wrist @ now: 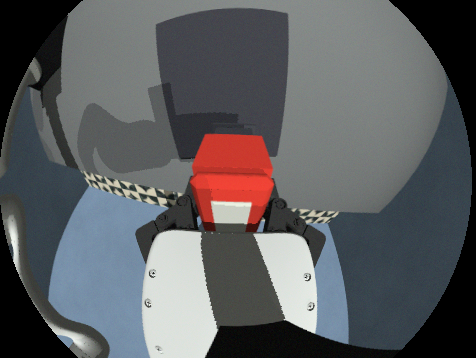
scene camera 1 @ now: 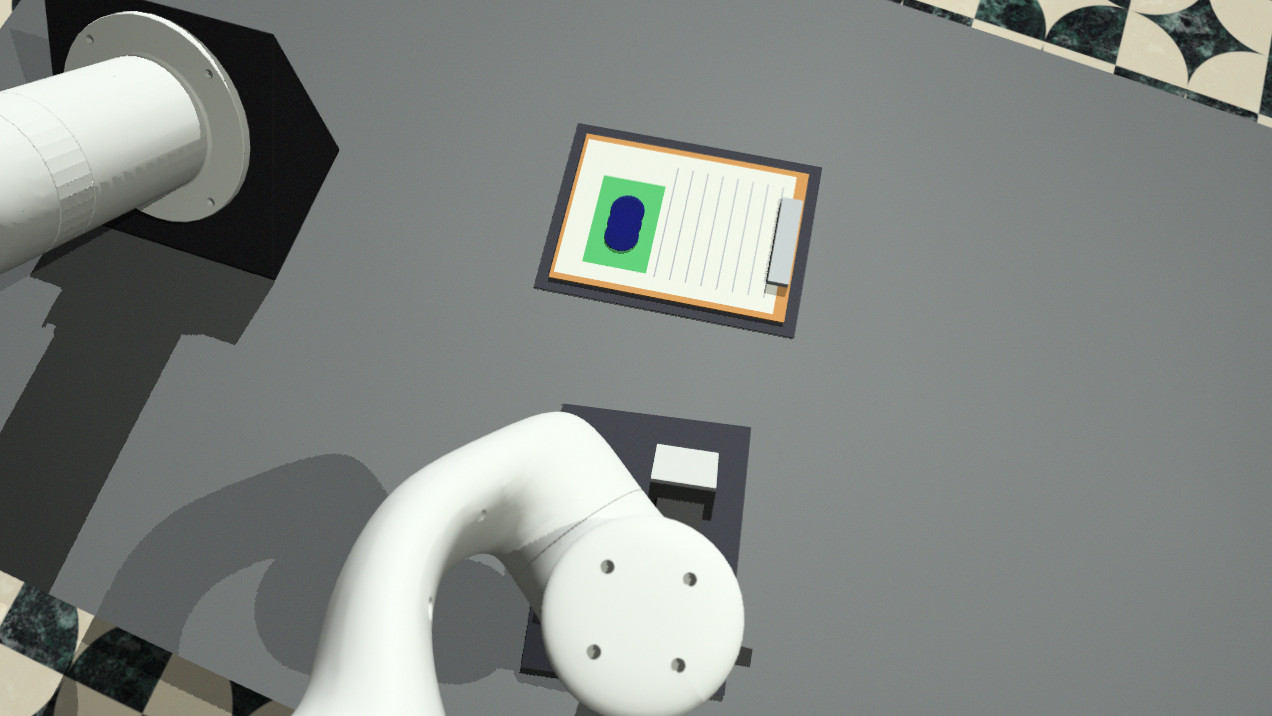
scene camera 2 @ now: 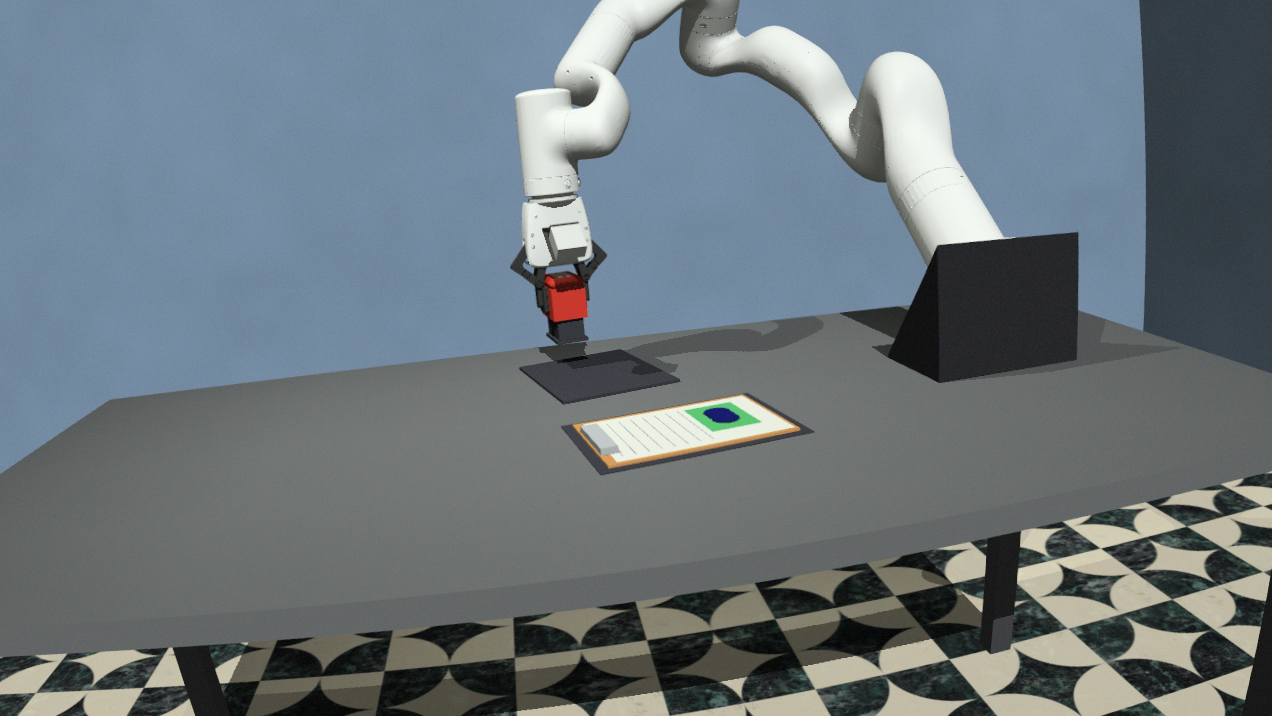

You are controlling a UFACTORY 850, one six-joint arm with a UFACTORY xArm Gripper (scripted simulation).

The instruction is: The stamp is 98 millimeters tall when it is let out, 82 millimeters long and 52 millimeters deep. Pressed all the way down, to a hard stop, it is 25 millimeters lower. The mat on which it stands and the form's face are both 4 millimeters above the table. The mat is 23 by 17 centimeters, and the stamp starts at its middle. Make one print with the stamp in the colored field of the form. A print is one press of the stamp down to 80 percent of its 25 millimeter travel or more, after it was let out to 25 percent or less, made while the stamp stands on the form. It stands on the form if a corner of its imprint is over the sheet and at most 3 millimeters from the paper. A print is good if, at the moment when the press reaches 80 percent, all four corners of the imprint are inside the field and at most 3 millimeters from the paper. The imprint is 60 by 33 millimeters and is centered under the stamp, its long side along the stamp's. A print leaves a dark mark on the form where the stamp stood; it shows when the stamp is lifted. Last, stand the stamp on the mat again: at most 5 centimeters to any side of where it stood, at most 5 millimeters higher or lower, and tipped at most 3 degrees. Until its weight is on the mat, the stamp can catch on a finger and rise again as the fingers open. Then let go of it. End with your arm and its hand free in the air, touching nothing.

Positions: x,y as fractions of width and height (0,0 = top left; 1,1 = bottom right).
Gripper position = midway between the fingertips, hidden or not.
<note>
In view: the gripper (wrist: 0.49,0.49), a red stamp (wrist: 0.49,0.52), a dark mat (scene camera 1: 0.50,0.61), a form (scene camera 1: 0.57,0.33) and a dark blue print (scene camera 1: 0.49,0.33).
The dark mat shows as well in the wrist view (wrist: 0.45,0.19) and in scene camera 2 (scene camera 2: 0.47,0.53). The form is seen too in scene camera 2 (scene camera 2: 0.48,0.62).
</note>
